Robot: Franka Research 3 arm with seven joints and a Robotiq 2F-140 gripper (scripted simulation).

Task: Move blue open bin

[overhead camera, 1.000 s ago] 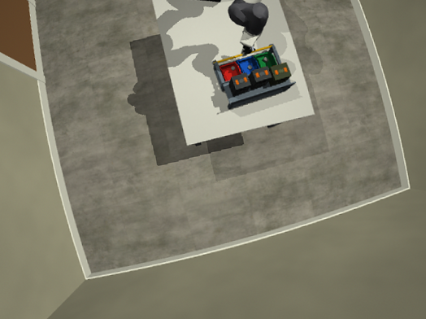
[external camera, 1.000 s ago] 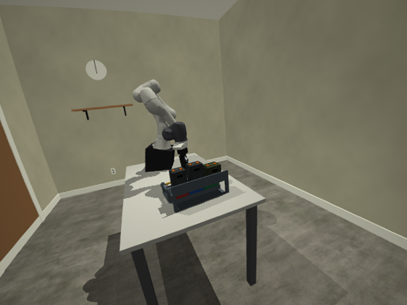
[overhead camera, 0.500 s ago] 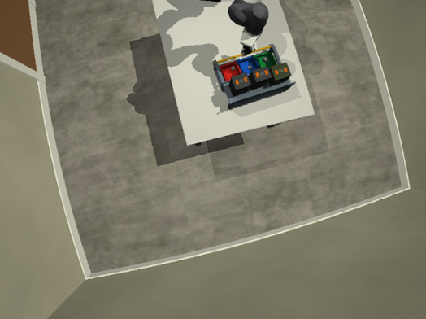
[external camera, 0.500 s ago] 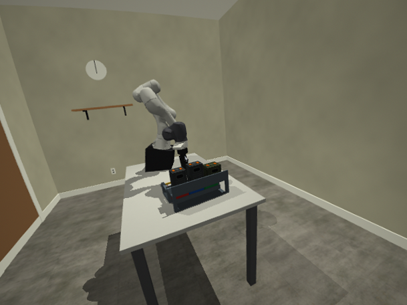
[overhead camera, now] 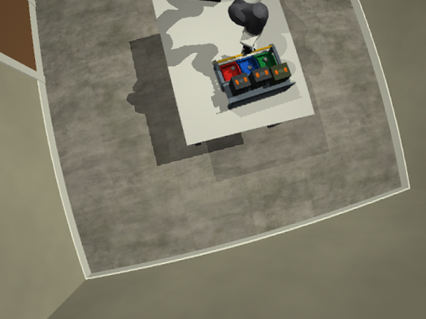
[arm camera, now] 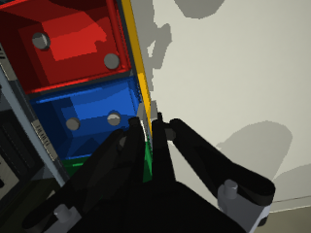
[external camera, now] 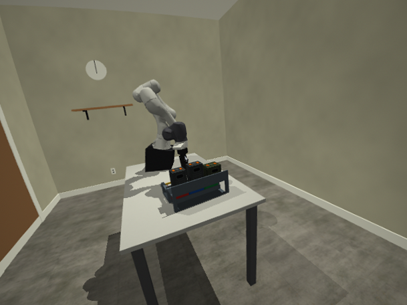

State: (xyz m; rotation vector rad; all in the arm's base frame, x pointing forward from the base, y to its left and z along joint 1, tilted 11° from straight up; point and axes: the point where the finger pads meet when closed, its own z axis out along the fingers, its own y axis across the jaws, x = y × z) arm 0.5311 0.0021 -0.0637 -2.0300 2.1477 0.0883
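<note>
Right now the blue open bin is 100 mm ahead of my hand and 50 mm below it. Round my hand: red bin (100 mm ahead, 120 mm to the right, 50 mm below); then yellow bar (30 mm below); then green bin (110 mm ahead, 110 mm to the left, 50 mm below).
</note>
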